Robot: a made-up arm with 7 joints.
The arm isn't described. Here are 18 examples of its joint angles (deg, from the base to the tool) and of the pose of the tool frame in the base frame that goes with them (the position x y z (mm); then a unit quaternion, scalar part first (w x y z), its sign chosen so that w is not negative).
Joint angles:
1: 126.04 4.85 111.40 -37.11 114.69 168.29 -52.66
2: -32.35 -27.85 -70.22 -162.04 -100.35 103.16 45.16
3: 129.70 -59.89 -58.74 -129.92 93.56 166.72 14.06
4: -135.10 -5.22 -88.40 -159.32 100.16 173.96 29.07
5: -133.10 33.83 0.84 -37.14 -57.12 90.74 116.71
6: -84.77 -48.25 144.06 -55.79 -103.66 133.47 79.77
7: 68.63 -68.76 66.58 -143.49 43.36 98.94 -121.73
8: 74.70 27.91 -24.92 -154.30 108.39 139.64 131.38
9: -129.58 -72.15 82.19 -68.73 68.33 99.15 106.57
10: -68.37 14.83 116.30 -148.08 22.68 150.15 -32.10
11: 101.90 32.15 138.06 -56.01 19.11 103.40 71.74
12: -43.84 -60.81 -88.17 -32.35 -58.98 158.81 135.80
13: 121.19 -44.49 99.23 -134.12 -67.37 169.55 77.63
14: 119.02 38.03 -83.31 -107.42 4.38 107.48 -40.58
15: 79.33 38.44 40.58 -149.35 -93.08 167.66 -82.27
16: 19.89 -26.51 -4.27 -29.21 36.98 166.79 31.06
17: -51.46 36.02 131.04 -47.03 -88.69 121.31 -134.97
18: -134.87 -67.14 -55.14 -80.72 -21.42 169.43 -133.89
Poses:
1: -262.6 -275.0 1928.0 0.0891 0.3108 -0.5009 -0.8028
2: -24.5 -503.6 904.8 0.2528 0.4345 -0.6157 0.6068
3: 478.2 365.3 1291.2 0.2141 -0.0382 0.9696 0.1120
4: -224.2 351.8 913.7 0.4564 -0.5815 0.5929 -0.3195
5: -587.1 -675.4 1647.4 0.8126 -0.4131 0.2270 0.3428
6: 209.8 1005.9 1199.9 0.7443 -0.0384 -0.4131 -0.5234
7: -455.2 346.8 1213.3 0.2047 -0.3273 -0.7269 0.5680
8: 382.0 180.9 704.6 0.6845 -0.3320 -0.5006 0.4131
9: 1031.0 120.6 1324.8 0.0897 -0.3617 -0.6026 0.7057
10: 458.8 432.4 1061.3 0.7915 -0.5401 0.2770 -0.0714
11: -360.2 -17.2 2027.6 0.0656 -0.7738 -0.0329 0.6291
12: -777.8 374.6 1581.8 0.1572 -0.6633 0.7014 0.2082
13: -375.4 -553.0 949.4 0.5839 0.1130 -0.4717 0.6509
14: 621.1 588.4 1258.3 0.5037 -0.8373 -0.0316 -0.2100
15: -363.3 288.7 790.8 0.0440 -0.1826 0.6787 -0.7100
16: -227.1 -186.1 1995.0 0.7625 0.6387 0.0317 -0.0988
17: 434.5 -7.4 2044.8 0.1568 -0.6362 -0.7365 -0.1681
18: 54.0 739.4 1649.9 0.6751 0.4889 -0.5219 0.1812
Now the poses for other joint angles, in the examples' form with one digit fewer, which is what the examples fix.
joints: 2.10 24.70 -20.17 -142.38 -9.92 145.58 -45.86
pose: 595 -247 792 0.516 -0.723 0.412 -0.202
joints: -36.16 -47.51 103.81 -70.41 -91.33 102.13 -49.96
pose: -173 953 1398 0.084 0.537 0.708 0.450
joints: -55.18 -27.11 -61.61 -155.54 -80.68 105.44 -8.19
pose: -206 -525 996 0.026 0.427 -0.795 0.430
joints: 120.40 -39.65 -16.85 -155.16 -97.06 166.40 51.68
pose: -119 354 1252 0.907 -0.194 -0.348 0.138
